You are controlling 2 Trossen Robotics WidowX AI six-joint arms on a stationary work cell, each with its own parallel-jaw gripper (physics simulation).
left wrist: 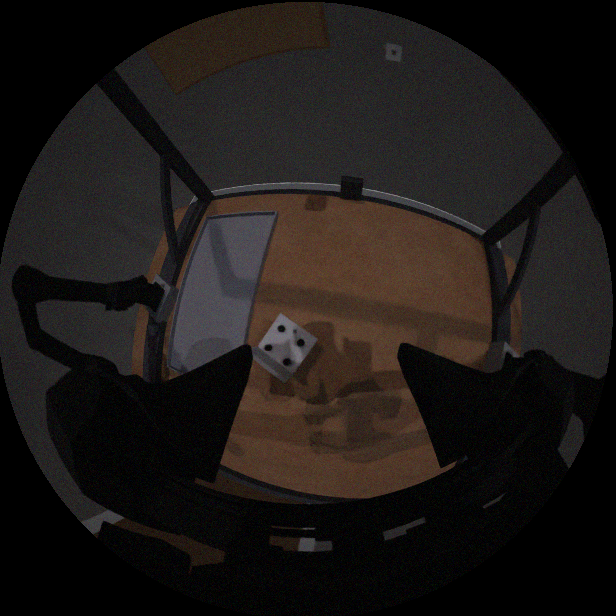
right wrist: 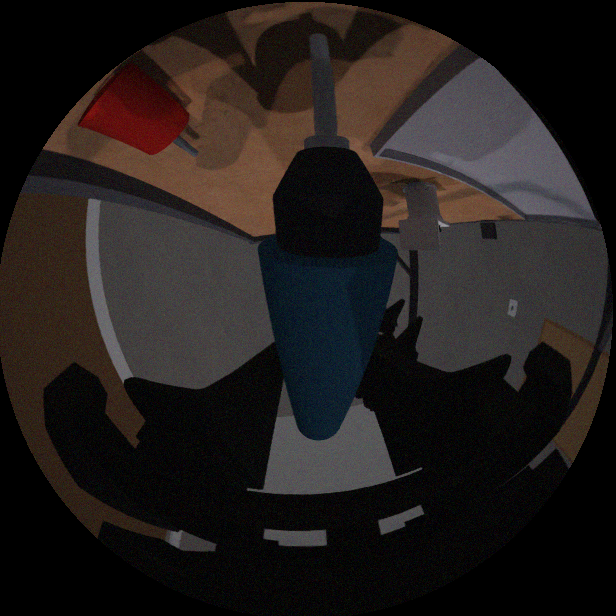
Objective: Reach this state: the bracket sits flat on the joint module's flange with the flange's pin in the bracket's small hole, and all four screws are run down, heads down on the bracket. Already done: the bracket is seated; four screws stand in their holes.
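Note:
In the left wrist view a white bracket (left wrist: 285, 346) with several dark screw heads on its top sits on the brown table, just right of my left finger's tip. My left gripper (left wrist: 324, 359) is open and empty, high above the table. In the right wrist view my right gripper (right wrist: 324, 373) is shut on a blue-handled screwdriver (right wrist: 326, 298). Its black collar and grey shaft (right wrist: 322, 91) point away over the table. The joint module under the bracket is hidden.
A grey tray (left wrist: 221, 284) lies left of the bracket; it also shows in the right wrist view (right wrist: 488, 132). A red-handled tool (right wrist: 135, 112) lies on the table at the upper left of the right wrist view. Black frame posts stand at the table's corners (left wrist: 155, 137).

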